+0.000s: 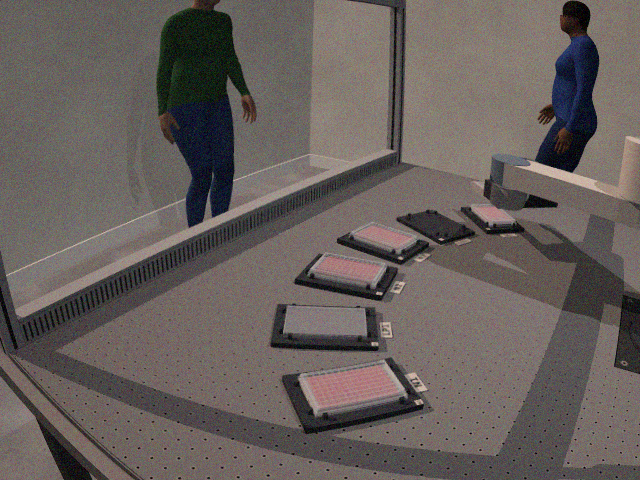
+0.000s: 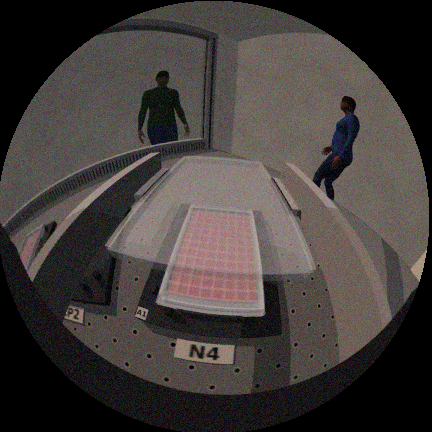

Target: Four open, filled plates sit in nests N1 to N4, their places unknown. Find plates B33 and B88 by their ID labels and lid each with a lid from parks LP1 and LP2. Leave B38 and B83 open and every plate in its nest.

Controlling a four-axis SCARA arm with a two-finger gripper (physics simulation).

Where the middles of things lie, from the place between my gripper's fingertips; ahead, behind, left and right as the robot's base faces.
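Nest N4 [image 2: 269, 324] is 90 mm below my hand, 20 mm behind it and 10 mm to the left. As for nest n3 [image 1: 343, 240], that's 330 mm to the left of my hand, 150 mm ahead of it and 90 mm below. The lid park LP2 [image 1: 426, 224] sits 90 mm ahead of my hand, 90 mm below it and 160 mm to the left, and the N4 tag [image 2: 187, 349] is 80 mm to the left of my hand, 90 mm behind it and 90 mm below.
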